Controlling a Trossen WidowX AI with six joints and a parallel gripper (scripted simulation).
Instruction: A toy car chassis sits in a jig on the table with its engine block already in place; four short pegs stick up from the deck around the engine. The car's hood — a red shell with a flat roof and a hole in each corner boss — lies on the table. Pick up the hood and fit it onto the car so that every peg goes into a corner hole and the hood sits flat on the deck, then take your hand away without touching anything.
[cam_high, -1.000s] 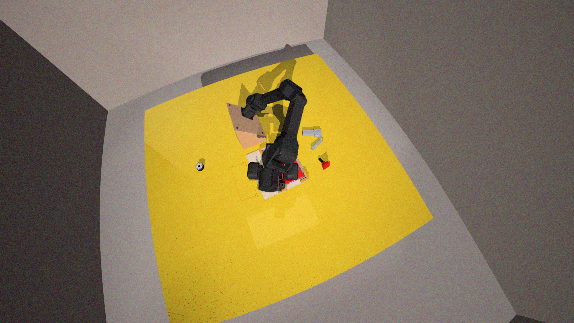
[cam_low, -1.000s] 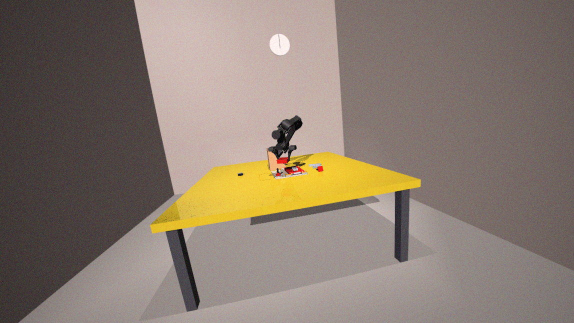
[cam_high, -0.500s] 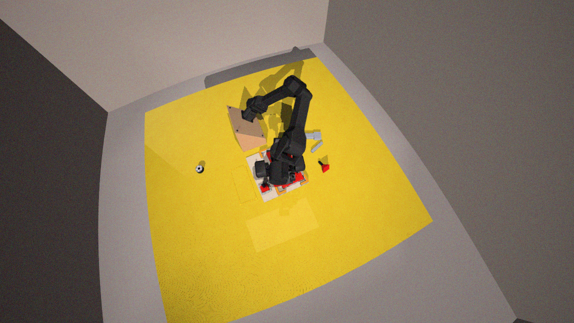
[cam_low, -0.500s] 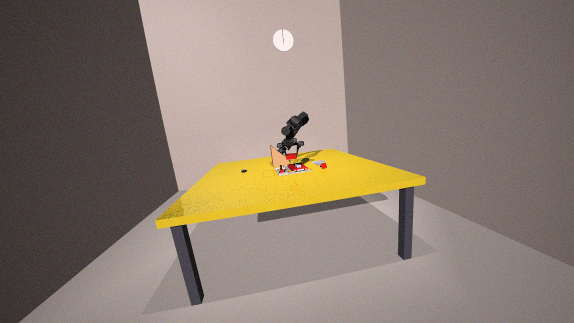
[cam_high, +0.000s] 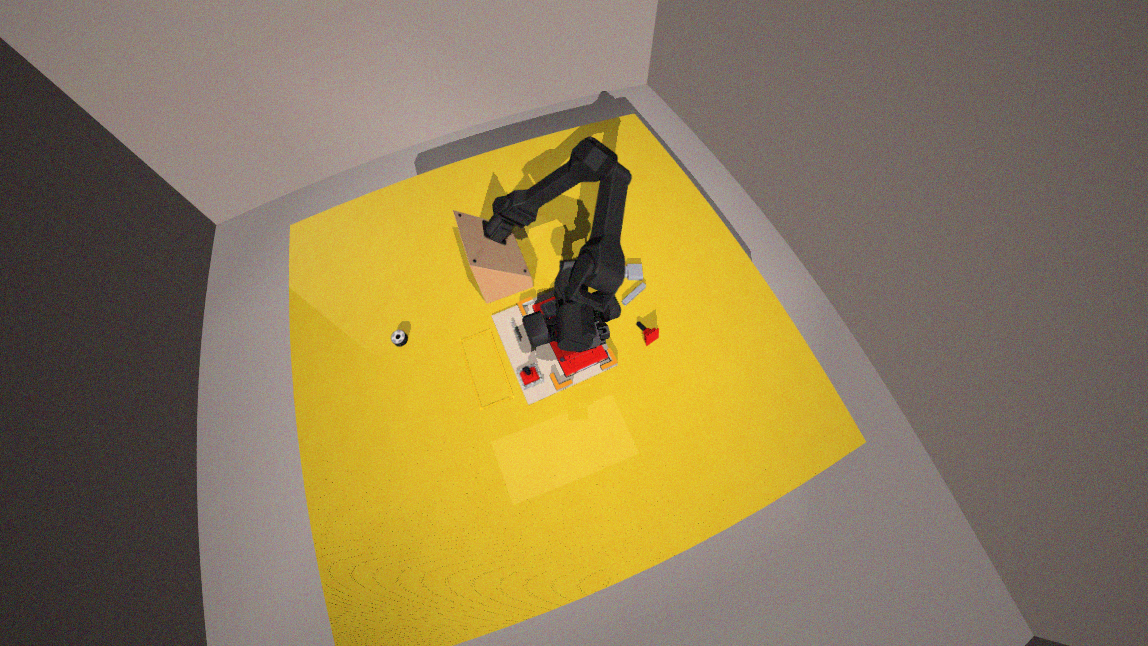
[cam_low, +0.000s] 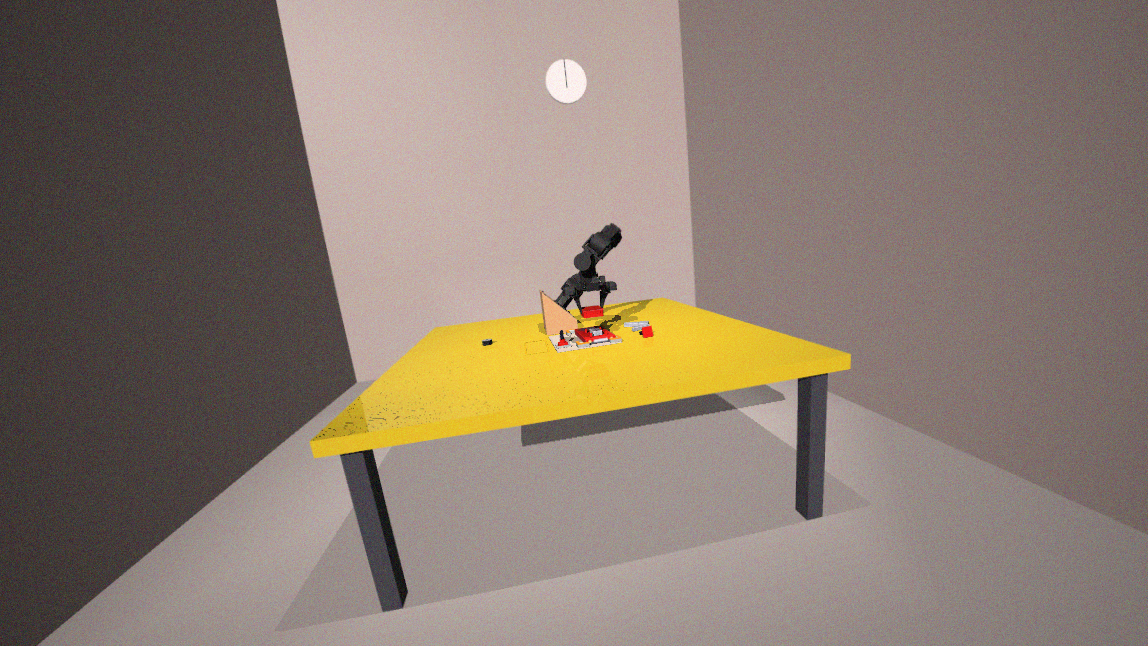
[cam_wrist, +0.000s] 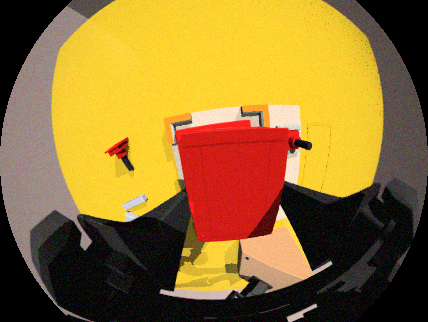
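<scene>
The grey engine block lies 80 mm below my gripper tip, 10 mm to the left of it and 10 mm behind it. Also, from my gripper tip: silver-black wheel (420 mm to the right, 140 mm behind, 100 mm below); then red hood (10 mm above); then pale jig plate (100 mm below, 40 mm behind, 30 mm to the right).
</scene>
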